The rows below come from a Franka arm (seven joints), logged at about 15 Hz.
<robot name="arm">
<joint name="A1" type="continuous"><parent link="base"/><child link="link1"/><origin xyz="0 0 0.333"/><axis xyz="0 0 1"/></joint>
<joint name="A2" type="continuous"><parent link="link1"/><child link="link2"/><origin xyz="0 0 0" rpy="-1.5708 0 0"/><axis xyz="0 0 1"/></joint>
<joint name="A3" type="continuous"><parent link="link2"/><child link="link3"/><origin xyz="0 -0.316 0" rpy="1.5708 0 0"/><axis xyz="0 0 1"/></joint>
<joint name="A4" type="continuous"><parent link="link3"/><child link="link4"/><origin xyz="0.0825 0 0" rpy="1.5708 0 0"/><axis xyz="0 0 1"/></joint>
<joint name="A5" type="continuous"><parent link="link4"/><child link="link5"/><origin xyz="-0.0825 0.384 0" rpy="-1.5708 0 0"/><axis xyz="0 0 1"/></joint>
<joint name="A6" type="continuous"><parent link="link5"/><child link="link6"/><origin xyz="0 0 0" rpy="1.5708 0 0"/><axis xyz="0 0 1"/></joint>
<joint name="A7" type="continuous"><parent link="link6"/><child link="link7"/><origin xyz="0.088 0 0" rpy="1.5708 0 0"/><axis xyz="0 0 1"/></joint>
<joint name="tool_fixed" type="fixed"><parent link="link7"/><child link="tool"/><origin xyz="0 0 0.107"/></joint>
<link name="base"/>
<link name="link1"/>
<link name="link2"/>
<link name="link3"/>
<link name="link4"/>
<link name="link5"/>
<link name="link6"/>
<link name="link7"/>
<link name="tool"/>
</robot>
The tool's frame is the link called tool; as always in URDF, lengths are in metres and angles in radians. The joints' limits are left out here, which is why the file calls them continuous.
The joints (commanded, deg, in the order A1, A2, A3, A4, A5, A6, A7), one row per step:
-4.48, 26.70, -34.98, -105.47, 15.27, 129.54, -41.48
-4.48, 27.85, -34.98, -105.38, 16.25, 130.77, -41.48
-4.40, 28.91, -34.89, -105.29, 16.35, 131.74, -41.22
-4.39, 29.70, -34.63, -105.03, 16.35, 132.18, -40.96
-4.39, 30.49, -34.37, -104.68, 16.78, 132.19, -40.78
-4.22, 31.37, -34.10, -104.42, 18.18, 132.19, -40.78
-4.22, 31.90, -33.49, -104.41, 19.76, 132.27, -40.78
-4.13, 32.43, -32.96, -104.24, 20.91, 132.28, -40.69
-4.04, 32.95, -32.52, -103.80, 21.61, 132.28, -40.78
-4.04, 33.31, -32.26, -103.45, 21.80, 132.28, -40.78
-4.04, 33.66, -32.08, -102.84, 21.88, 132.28, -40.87
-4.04, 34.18, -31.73, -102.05, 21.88, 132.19, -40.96
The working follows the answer.
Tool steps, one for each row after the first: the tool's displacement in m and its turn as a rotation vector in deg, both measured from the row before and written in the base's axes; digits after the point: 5 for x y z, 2 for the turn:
0.00197, -0.00129, -0.00831, -0.32, -0.36, -0.50
0.00230, 0.00025, -0.00815, -0.57, 0.23, -0.09
0.00305, 0.00145, -0.00571, -0.27, 0.25, 0.08
0.00295, 0.00190, -0.00584, 0.21, 0.23, -0.12
0.00370, 0.00394, -0.00750, 0.78, -0.16, -0.40
0.00344, 0.00545, -0.00684, 1.11, -0.47, -0.48
0.00415, 0.00547, -0.00558, 0.82, -0.29, -0.24
0.00499, 0.00439, -0.00333, 0.41, -0.24, 0.23
0.00298, 0.00198, -0.00187, 0.09, -0.04, 0.20
0.00400, 0.00104, 0.00031, -0.14, -0.20, 0.37
0.00555, 0.00252, -0.00081, -0.10, -0.07, 0.61

Tool pose at each row, in the base's axes (x y z in m, rotation vector in deg; rounded; the steps above come from the unrounded poses):
0.51819, -0.37922, 0.31817, 175.76, -6.52, 0.57
0.52016, -0.38051, 0.30985, 175.41, -7.30, 1.11
0.52246, -0.38026, 0.30171, 174.83, -7.39, 0.78
0.52552, -0.37881, 0.29600, 174.55, -7.24, 0.43
0.52846, -0.37692, 0.29016, 174.75, -7.42, 0.06
0.53216, -0.37298, 0.28266, 175.51, -8.08, 0.22
0.53560, -0.36753, 0.27581, 176.60, -8.89, 0.85
0.53976, -0.36206, 0.27023, 177.40, -9.31, 1.23
0.54475, -0.35767, 0.26690, 177.84, -9.00, 1.59
0.54772, -0.35569, 0.26503, 177.95, -8.70, 1.65
0.55173, -0.35465, 0.26534, 177.84, -8.12, 1.97
0.55727, -0.35213, 0.26453, 177.79, -7.17, 2.11

